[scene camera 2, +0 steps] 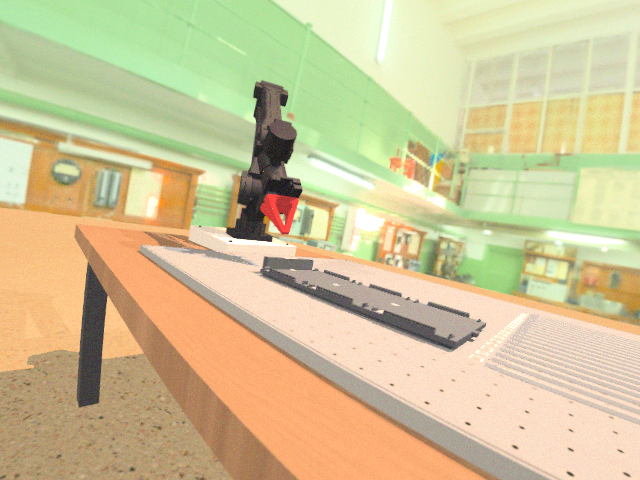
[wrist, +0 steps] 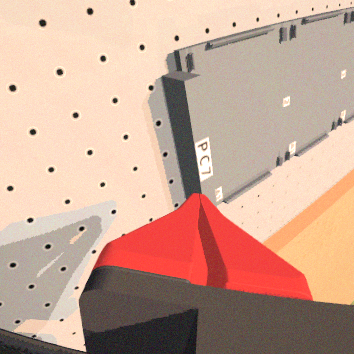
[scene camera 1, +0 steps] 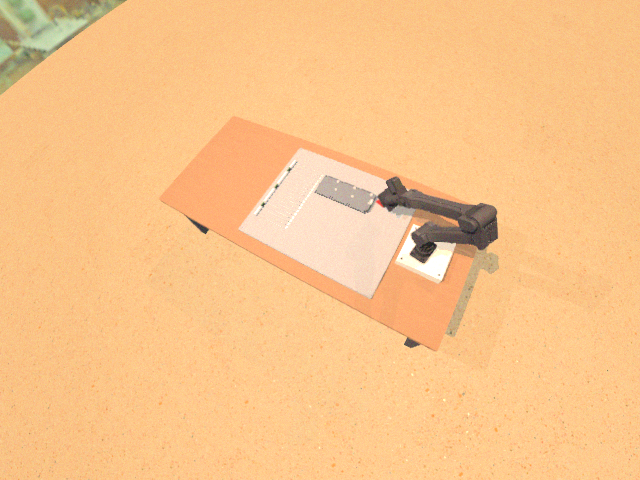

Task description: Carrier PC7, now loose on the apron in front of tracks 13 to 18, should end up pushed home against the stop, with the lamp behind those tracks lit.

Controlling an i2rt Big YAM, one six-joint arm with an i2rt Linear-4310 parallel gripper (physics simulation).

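Frame: origin at the arm's base, x left, y back, z up, level; millimetres.
Seen in the pictures: gripper, fingertip midpoint: point(scene camera 2: 285, 233) point(wrist: 195, 204) point(scene camera 1: 377, 201); arm's base, link origin: point(scene camera 2: 248, 237) point(scene camera 1: 423, 250).
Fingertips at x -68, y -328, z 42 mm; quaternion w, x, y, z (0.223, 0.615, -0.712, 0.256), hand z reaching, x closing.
Pixels of each thing's top centre, then the offset from my fingertips to it. "spot": a spot on its surface instead. Level surfaces: height alone.
- Carrier PC7, top centre: point(wrist: 332, 91) point(scene camera 2: 362, 280) point(scene camera 1: 344, 191) dy -192, dx +29, dz -40 mm
- label PC7, surface spot: point(wrist: 203, 159) spot: dy -37, dx -2, dz -40 mm
- white rail, surface spot: point(scene camera 1: 269, 196) spot: dy -517, dx +303, dz -58 mm
- board, surface height: dz -70 mm
- orange-brown table, surface height: dz -83 mm
Carrier PC7 point(scene camera 1: 345, 193) point(scene camera 2: 382, 304) point(wrist: 250, 100) is a long, flat dark grey tray lying on the pale perforated board. Its raised end wall point(scene camera 2: 287, 263) point(wrist: 182, 135) is on the robot's side, beside the label PC7 point(wrist: 203, 159). The other end faces the white row of track numbers, a little apart. The tracks point(scene camera 2: 578, 356) are thin parallel grooves beyond the numbers. My gripper point(scene camera 1: 379, 203) point(scene camera 2: 285, 232) point(wrist: 195, 204) has red fingers, shut and empty, above the board near the end wall. A white rail point(scene camera 1: 269, 196) with small dark green spots stands behind the tracks; I cannot tell a lit lamp.
The board point(scene camera 1: 336, 258) point(scene camera 2: 227, 284) point(wrist: 75, 150) lies on an orange-brown table point(scene camera 1: 206, 170). The arm's white base plate point(scene camera 1: 436, 266) point(scene camera 2: 206, 237) stands at the table's robot end. The board's long edge and the table edge run close beside the carrier.
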